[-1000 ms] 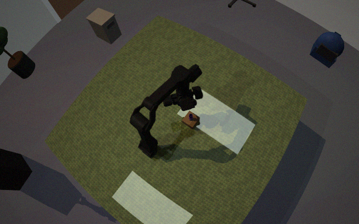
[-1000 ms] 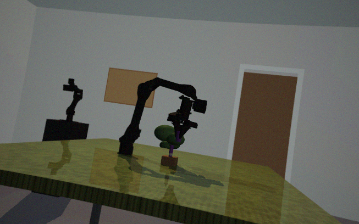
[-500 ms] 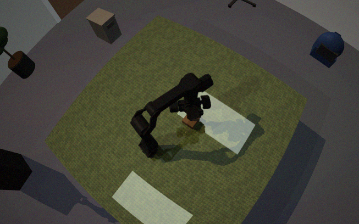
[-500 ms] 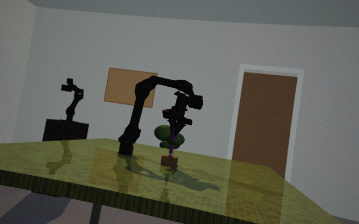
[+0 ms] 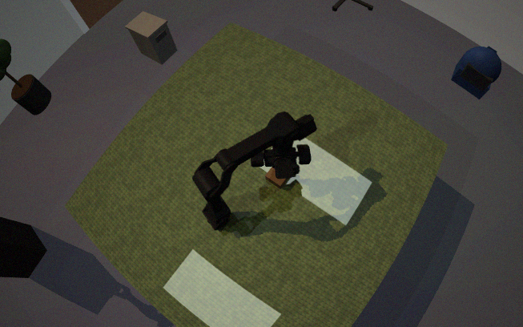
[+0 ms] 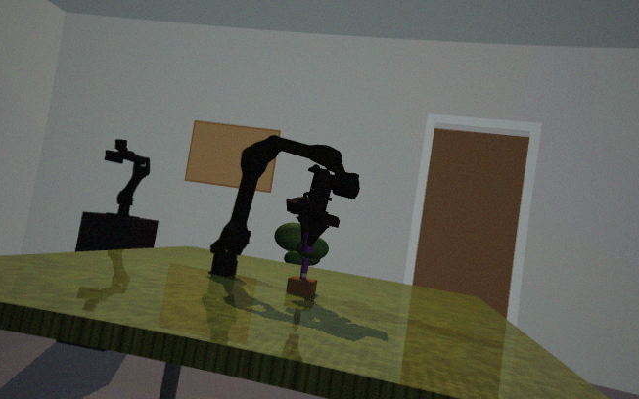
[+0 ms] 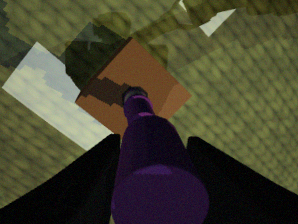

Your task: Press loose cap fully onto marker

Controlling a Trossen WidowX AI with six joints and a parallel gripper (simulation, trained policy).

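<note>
Right now the thin band is 80 mm below my gripper tip and 10 mm to the left of it. The rest, counted from my gripper tip: purple cap: 10 mm above; then brown holder block: 110 mm below, 10 mm to the left.
</note>
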